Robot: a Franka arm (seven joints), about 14 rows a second.
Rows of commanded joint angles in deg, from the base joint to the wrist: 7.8 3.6 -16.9 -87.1 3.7 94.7 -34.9; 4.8 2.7 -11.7 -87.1 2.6 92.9 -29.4; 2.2 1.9 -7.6 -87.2 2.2 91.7 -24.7; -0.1 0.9 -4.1 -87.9 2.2 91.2 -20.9; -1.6 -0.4 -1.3 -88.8 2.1 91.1 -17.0; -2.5 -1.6 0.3 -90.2 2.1 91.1 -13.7; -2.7 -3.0 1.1 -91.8 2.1 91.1 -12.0; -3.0 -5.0 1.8 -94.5 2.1 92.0 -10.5; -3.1 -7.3 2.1 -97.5 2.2 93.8 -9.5
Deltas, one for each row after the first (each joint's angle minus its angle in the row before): -3.0 -0.9 5.2 0.0 -1.1 -1.8 5.5; -2.6 -0.8 4.1 -0.1 -0.4 -1.2 4.7; -2.3 -1.0 3.5 -0.7 0.0 -0.5 3.8; -1.5 -1.3 2.8 -0.9 -0.1 -0.1 3.9; -0.9 -1.2 1.6 -1.4 0.0 0.0 3.3; -0.2 -1.4 0.8 -1.6 0.0 0.0 1.7; -0.3 -2.0 0.7 -2.7 0.0 0.9 1.5; -0.1 -2.3 0.3 -3.0 0.1 1.8 1.0
